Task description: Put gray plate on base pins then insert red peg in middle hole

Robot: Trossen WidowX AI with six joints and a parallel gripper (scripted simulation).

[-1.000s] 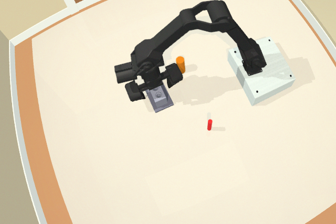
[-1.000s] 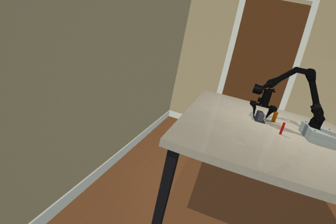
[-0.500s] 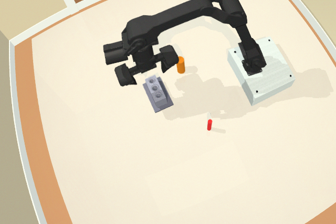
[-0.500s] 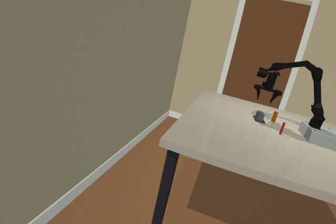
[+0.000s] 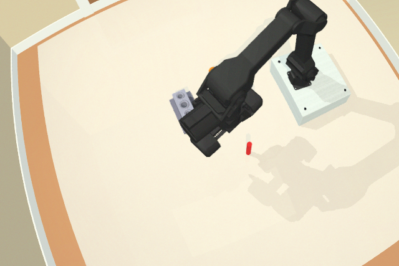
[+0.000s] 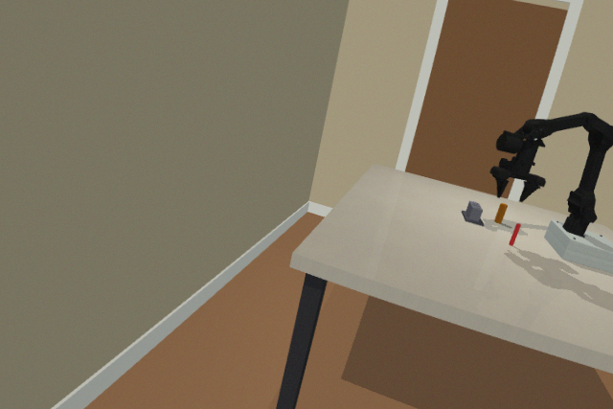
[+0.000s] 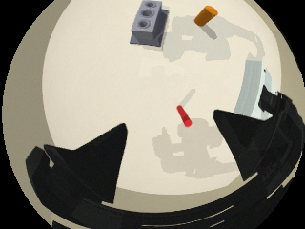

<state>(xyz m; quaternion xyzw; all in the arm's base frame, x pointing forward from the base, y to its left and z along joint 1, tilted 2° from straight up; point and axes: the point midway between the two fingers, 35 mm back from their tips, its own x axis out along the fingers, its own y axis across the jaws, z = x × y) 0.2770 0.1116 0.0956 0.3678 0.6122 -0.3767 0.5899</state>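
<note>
My gripper tip is 11 cm above the red peg, 5 cm past it and 3 cm to the right of it. Round my gripper tip: gray plate (15 cm to the right, 10 cm below, 8 cm ahead); then orange cylinder (22 cm to the right, 11 cm below, 3 cm behind).
</note>
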